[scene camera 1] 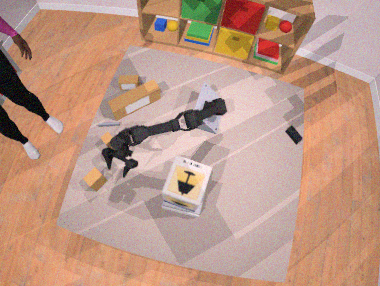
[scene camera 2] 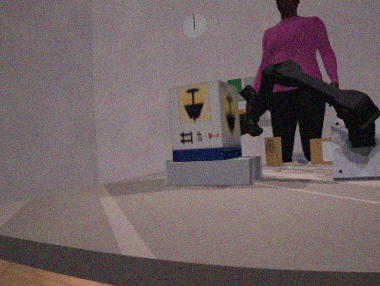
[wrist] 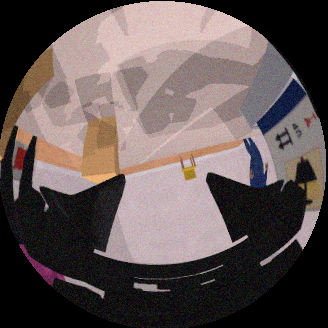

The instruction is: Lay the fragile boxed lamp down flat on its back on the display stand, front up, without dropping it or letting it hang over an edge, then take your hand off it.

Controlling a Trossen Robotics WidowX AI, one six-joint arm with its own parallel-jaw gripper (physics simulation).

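Frame: origin at the arm's base, x right, y up, z back, level; centimetres.
Where they show: gripper, between the fingertips: point(scene camera 1: 116, 173) point(wrist: 166, 177); arm's base, origin of its link: point(scene camera 2: 362, 138).
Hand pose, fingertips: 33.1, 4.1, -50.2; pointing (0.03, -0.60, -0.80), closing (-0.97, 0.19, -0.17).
Things, the pixels of their top centre, and the offset from my fingertips, as dx, dy, dz. Level surfaces: height alone.
- boxed lamp, centre of its top: point(scene camera 2: 203, 87) point(scene camera 1: 187, 179) -33.8, +15.7, +3.6
- mat, height of its surface: dy -14.6
- black object, centre of its top: point(scene camera 1: 295, 133) -90.0, -11.1, +55.6
The boxed lamp point(scene camera 1: 186, 181) point(scene camera 2: 197, 124) point(wrist: 294, 137) is a white carton with yellow lamp pictures and a blue band at its bottom. It stands upright on the grey display stand point(scene camera 1: 172, 207) point(scene camera 2: 212, 173) point(wrist: 270, 82). In scene camera 2 a lamp picture and arrow marks show on its near side. My gripper point(scene camera 1: 118, 169) point(scene camera 2: 246, 111) point(wrist: 166, 177) is open and empty. In scene camera 1 it is to the left of the box, apart from it. In the wrist view the box and stand show at the right, outside the fingers. The box's underside is hidden.
Brown cartons point(scene camera 1: 135, 100) point(scene camera 1: 94, 179) point(scene camera 2: 273, 151) point(wrist: 100, 145) lie on the mat point(scene camera 1: 260, 175), one close beyond the gripper. The arm's base plate point(scene camera 1: 206, 95) is behind the stand. A black object point(scene camera 1: 294, 134) lies far right. A person point(scene camera 1: 15, 82) point(scene camera 2: 300, 50) stands nearby.
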